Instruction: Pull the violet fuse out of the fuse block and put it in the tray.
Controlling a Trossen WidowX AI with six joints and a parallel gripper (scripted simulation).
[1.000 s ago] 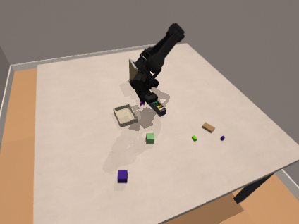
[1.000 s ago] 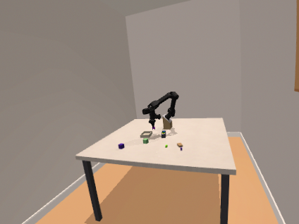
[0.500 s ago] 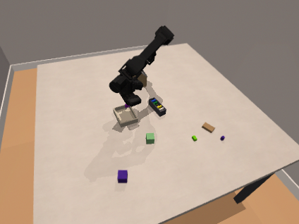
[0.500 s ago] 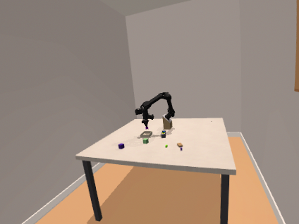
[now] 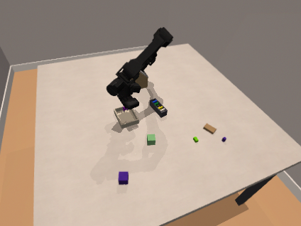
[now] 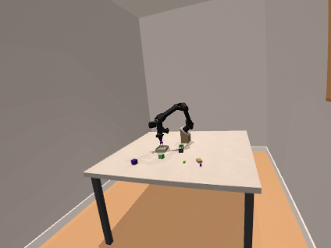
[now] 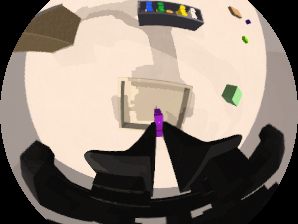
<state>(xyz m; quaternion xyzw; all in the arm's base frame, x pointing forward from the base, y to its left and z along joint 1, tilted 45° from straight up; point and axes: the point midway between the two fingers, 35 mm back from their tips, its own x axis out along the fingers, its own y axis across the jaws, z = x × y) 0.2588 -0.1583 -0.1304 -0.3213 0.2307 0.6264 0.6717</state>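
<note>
Now: gripper tip 1 cm above the violet fuse. Also, from my gripper tip: shallow beige tray (8 cm below).
</note>
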